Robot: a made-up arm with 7 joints.
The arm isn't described. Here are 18 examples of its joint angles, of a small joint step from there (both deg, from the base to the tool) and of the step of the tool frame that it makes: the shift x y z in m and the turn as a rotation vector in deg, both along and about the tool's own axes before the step.
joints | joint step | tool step
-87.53 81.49 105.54 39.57 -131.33 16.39 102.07 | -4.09 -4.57 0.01 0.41 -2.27 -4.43 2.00 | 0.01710 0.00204 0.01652 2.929 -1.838 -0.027
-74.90 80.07 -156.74 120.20 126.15 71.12 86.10 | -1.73 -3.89 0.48 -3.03 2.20 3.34 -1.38 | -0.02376 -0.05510 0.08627 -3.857 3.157 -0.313
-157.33 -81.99 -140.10 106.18 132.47 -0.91 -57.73 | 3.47 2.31 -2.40 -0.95 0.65 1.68 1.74 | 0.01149 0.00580 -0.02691 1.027 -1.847 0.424
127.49 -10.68 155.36 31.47 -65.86 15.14 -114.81 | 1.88 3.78 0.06 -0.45 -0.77 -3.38 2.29 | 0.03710 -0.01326 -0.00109 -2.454 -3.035 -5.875
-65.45 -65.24 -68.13 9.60 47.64 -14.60 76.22 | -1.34 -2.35 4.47 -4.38 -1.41 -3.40 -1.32 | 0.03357 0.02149 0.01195 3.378 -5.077 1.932
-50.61 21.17 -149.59 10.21 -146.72 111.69 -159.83 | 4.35 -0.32 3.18 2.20 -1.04 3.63 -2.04 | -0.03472 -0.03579 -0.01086 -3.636 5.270 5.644
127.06 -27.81 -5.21 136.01 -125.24 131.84 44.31 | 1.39 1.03 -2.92 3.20 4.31 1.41 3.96 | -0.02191 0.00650 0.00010 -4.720 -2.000 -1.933
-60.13 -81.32 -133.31 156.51 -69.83 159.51 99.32 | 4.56 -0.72 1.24 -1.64 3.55 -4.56 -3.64 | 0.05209 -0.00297 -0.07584 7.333 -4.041 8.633
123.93 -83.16 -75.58 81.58 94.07 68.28 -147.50 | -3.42 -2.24 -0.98 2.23 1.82 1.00 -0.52 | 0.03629 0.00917 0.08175 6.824 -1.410 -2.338
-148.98 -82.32 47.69 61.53 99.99 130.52 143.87 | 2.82 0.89 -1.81 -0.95 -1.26 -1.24 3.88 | 0.01778 0.00563 0.01837 -2.640 0.580 -1.003
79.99 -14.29 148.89 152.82 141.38 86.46 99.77 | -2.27 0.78 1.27 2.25 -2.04 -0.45 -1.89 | 0.00816 0.01582 -0.02938 4.935 -1.458 1.106
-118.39 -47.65 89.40 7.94 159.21 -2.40 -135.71 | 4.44 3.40 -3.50 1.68 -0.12 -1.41 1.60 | -0.01513 -0.02295 0.02399 -1.529 3.212 3.622
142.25 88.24 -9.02 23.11 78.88 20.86 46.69 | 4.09 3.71 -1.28 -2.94 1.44 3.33 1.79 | -0.00185 0.03310 0.04672 0.545 6.620 -4.097
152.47 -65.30 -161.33 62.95 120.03 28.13 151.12 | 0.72 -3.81 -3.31 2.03 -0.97 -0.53 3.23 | -0.00058 -0.00975 -0.05321 -5.423 0.544 -0.022
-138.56 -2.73 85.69 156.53 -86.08 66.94 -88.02 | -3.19 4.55 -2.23 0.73 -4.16 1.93 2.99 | -0.09690 0.02961 -0.04866 -7.717 -4.527 6.068
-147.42 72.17 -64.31 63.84 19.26 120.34 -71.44 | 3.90 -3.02 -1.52 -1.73 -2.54 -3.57 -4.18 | -0.02043 -0.02940 -0.01748 5.035 -3.491 -5.016
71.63 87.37 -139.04 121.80 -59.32 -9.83 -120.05 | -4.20 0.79 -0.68 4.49 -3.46 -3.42 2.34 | 0.03373 0.04857 0.00358 2.906 -5.587 -4.062
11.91 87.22 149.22 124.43 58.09 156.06 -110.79 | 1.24 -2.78 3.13 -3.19 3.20 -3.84 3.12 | 0.05246 0.03868 -0.05840 3.566 4.648 0.620
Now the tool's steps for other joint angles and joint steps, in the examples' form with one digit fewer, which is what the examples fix.
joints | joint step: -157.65 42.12 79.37 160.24 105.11 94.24 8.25 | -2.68 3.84 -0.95 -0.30 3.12 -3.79 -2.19
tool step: 0.0294 -0.0857 0.0049 7.53 2.90 4.98
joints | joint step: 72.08 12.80 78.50 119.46 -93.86 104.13 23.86 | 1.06 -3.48 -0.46 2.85 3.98 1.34 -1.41
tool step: 0.0660 -0.0005 0.0130 -1.80 1.14 1.79
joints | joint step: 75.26 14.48 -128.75 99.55 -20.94 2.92 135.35 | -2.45 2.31 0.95 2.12 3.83 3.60 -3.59
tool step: -0.0026 -0.0297 -0.0182 2.62 0.09 1.29
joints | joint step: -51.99 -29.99 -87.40 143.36 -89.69 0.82 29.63 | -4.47 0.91 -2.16 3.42 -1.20 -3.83 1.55
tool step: 0.0507 0.0350 0.0405 7.30 -1.15 -2.04
